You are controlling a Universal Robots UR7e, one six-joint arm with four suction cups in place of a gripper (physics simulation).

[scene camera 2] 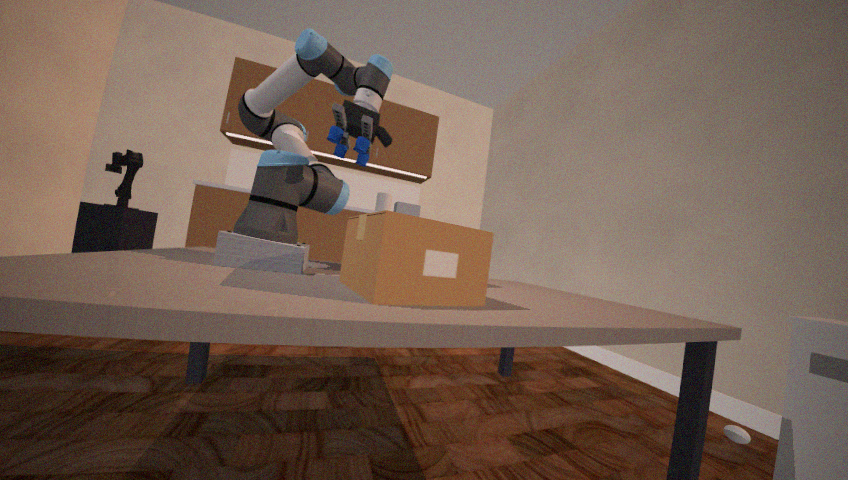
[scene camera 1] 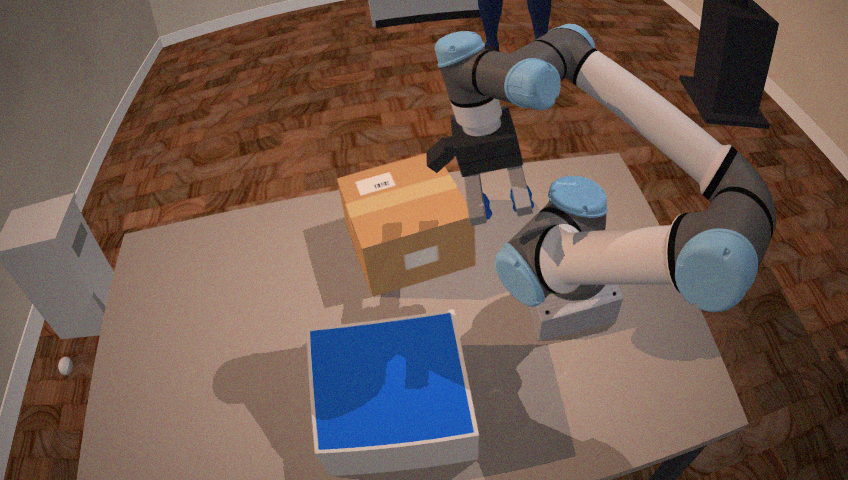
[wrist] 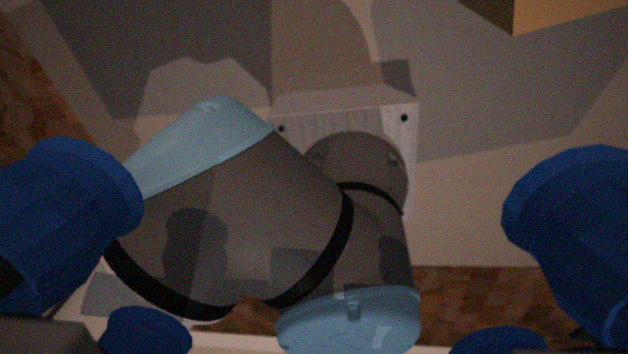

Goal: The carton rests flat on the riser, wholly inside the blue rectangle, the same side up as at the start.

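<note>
The carton (scene camera 1: 386,231) (scene camera 2: 404,261) (wrist: 565,15) is a brown box with a tape strip and a white barcode label on top. It stands flat on the table, behind the riser in the scene camera 1 view; one corner shows at the top right of the wrist view. The riser (scene camera 1: 398,463) is a pale low block whose top bears the blue rectangle (scene camera 1: 368,410), with nothing on it. The riser does not show in the scene camera 2 view. My gripper (scene camera 1: 502,205) (scene camera 2: 351,147) (wrist: 320,260) is shut, its four blue cups in the air beside and above the carton, touching nothing.
The table (scene camera 1: 208,285) (scene camera 2: 178,321) carries the arm's base (scene camera 1: 580,318) (scene camera 2: 261,252) (wrist: 395,110), beside the carton. A grey cabinet (scene camera 1: 47,267) stands on the floor at the left of the scene camera 1 view. A dark pedestal (scene camera 1: 734,65) (scene camera 2: 113,228) stands beyond the table.
</note>
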